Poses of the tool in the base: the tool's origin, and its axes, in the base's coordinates. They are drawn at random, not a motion.
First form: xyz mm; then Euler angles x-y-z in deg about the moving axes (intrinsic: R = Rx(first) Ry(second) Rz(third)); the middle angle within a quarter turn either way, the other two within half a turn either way.
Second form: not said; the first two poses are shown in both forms.
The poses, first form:
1: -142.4 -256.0 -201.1 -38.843 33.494 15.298
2: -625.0 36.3 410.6 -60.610 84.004 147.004
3: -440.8 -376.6 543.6 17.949 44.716 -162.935
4: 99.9 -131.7 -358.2 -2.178 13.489 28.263
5: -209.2 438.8 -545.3 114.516 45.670 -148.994
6: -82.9 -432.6 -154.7 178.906 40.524 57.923
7: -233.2 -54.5 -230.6 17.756 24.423 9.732
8: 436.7 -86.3 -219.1 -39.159 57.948 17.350
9: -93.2 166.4 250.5 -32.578 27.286 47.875
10: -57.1 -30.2 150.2 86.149 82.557 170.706
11: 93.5 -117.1 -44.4 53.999 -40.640 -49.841
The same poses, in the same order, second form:
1:
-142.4 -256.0 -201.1
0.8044 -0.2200 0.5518
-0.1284 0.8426 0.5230
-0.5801 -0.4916 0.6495

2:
-625.0 36.3 410.6
-0.0876 -0.0569 0.9945
0.9940 0.0603 0.0910
-0.0651 0.9966 0.0513

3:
-440.8 -376.6 543.6
-0.6793 0.2085 0.7036
-0.4865 -0.8458 -0.2190
0.5494 -0.4910 0.6760

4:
99.9 -131.7 -358.2
0.8565 -0.4605 0.2333
0.4654 0.8843 0.0370
-0.2233 0.0769 0.9717

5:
-209.2 438.8 -545.3
-0.5989 0.3600 0.7153
-0.3441 0.6909 -0.6358
-0.7231 -0.6269 -0.2900

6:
-82.9 -432.6 -154.7
0.4037 -0.6441 0.6498
-0.8406 -0.5415 -0.0145
0.3612 -0.5403 -0.7600

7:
-233.2 -54.5 -230.6
0.8974 -0.1539 0.4135
0.2853 0.9173 -0.2777
-0.3366 0.3671 0.8671

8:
436.7 -86.3 -219.1
0.5065 -0.1583 0.8476
-0.2796 0.8997 0.3351
-0.8156 -0.4068 0.4115

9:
-93.2 166.4 250.5
0.5961 -0.6592 0.4584
0.4594 0.7483 0.4785
-0.6585 -0.0746 0.7489

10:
-57.1 -30.2 150.2
-0.1278 -0.0209 0.9916
-0.9655 -0.2261 -0.1292
0.2269 -0.9739 0.0087

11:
93.5 -117.1 -44.4
0.4894 0.5799 -0.6513
-0.7890 -0.0236 -0.6139
-0.3714 0.8143 0.4460

